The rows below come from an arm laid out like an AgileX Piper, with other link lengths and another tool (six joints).
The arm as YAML. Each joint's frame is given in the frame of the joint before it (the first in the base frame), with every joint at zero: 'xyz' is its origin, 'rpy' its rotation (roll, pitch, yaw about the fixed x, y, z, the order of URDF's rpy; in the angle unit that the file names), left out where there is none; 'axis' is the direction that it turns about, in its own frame. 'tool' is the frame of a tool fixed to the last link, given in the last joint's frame.
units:
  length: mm
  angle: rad
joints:
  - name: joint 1
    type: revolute
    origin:
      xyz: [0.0, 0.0, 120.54]
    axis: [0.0, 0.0, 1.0]
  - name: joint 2
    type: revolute
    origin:
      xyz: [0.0, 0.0, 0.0]
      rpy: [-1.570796, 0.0, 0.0]
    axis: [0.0, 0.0, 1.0]
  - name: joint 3
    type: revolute
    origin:
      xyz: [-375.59, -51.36, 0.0]
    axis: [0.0, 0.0, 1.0]
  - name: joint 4
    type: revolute
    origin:
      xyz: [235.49, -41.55, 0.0]
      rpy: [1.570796, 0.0, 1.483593]
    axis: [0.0, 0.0, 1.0]
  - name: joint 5
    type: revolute
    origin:
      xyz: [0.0, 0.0, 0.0]
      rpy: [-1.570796, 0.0, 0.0]
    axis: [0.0, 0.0, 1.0]
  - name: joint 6
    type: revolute
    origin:
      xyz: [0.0, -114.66, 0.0]
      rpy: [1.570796, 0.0, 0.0]
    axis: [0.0, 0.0, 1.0]
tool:
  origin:
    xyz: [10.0, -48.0, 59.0]
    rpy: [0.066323, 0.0, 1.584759]
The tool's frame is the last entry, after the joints.
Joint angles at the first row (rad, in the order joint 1, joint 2, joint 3, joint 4, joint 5, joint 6):
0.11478, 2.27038, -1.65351, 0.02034, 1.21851, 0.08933
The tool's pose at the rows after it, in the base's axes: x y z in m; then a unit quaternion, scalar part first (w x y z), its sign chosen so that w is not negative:
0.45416 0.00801 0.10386 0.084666 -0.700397 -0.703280 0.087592
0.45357 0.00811 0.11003 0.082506 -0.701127 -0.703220 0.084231
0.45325 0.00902 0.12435 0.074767 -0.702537 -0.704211 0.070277
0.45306 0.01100 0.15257 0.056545 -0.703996 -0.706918 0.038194
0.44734 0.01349 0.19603 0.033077 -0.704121 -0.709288 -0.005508
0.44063 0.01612 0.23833 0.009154 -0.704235 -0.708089 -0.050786
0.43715 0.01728 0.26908 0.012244 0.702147 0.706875 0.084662
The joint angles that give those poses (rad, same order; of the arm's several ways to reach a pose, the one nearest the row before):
0.11479, 2.26947, -1.65350, 0.01697, 1.21931, 0.08933
0.11478, 2.25674, -1.65461, 0.01786, 1.22513, 0.09029
0.11479, 2.22415, -1.65364, 0.02350, 1.22514, 0.08918
0.11479, 2.15904, -1.65170, 0.03578, 1.21528, 0.08401
0.11479, 2.06071, -1.65171, 0.05479, 1.21619, 0.07715
0.11478, 1.97095, -1.66541, 0.07463, 1.21913, 0.07713
0.11478, 1.91331, -1.68829, 0.08368, 1.21988, 0.07713

